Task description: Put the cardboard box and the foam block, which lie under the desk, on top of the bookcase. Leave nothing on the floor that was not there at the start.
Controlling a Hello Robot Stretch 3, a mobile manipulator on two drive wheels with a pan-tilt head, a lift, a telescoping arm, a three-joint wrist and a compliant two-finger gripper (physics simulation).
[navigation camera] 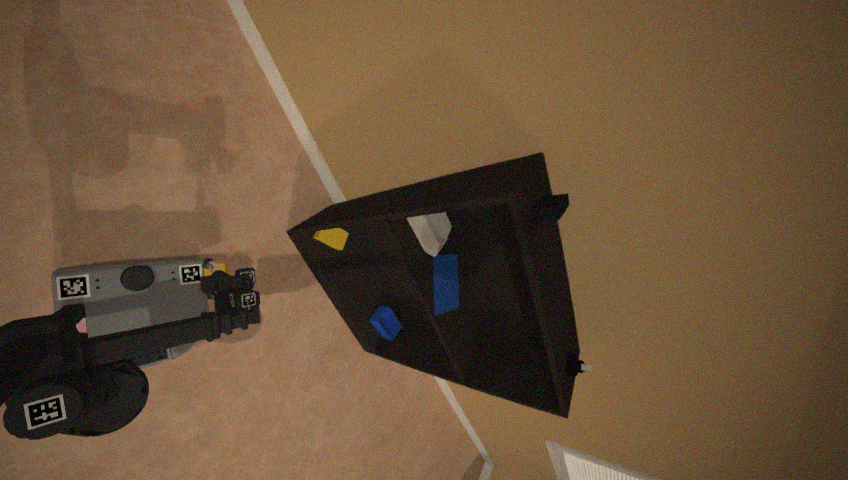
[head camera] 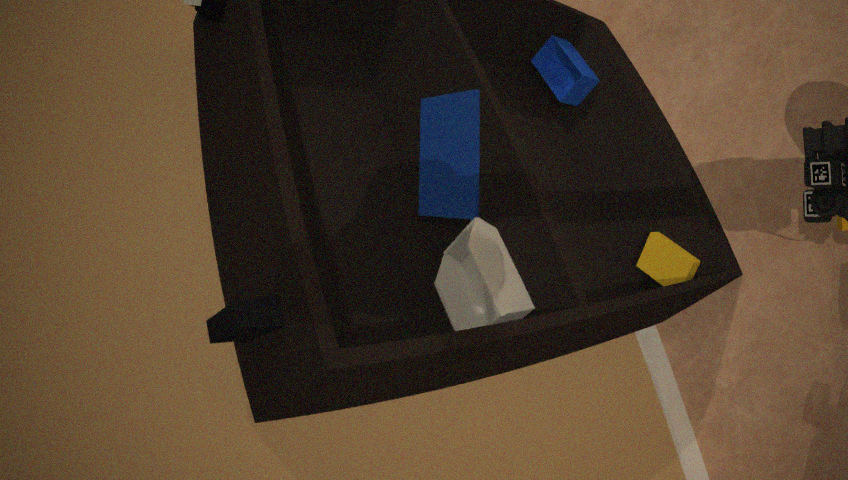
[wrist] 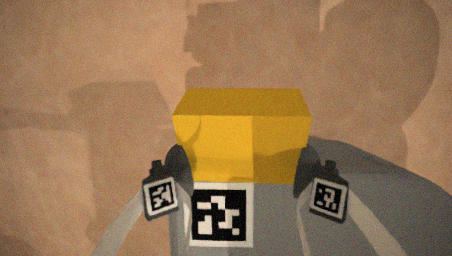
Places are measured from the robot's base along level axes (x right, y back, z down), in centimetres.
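Pixels of known places: robot's base at its link origin: (navigation camera: 138, 276).
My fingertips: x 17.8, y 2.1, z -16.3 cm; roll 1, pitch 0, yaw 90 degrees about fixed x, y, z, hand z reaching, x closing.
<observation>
For each thing: its middle in the pictures, then the offset to it from my fingertips.
- blue block at the middle of its body: (head camera: 564, 70) (navigation camera: 386, 323) dx +78.4, dy +37.3, dz +2.6 cm
- blue upright piece at the middle of its body: (head camera: 448, 154) (navigation camera: 446, 282) dx +62.2, dy +8.9, dz -51.7 cm
- white object at the middle of its body: (head camera: 479, 281) (navigation camera: 432, 228) dx +51.7, dy -11.2, dz -54.9 cm
- black object at the middle of its body: (head camera: 241, 322) (navigation camera: 551, 207) dx +51.1, dy -13.4, dz -92.4 cm
My gripper (wrist: 240, 163) (navigation camera: 211, 270) is shut on a yellow block (wrist: 225, 145) (navigation camera: 221, 268) and holds it above the floor beside my base; the grey base shows below it in the wrist view. A corner of the held block shows at the right edge of the head view. I cannot tell if it is the foam block. A dark, open-fronted bookcase (head camera: 476, 362) (navigation camera: 446, 181) stands against the wall, apart from the gripper, sideways in both upper camera views. No cardboard box or desk shows in these views.
The lower shelf holds a blue block (head camera: 562, 71) (navigation camera: 386, 322) and another yellow block (head camera: 666, 259) (navigation camera: 333, 238). The shelf above holds a blue upright piece (head camera: 449, 154) (navigation camera: 446, 284) and a white object (head camera: 479, 279) (navigation camera: 431, 230). A black object (head camera: 243, 321) (navigation camera: 553, 206) is at its top edge.
</observation>
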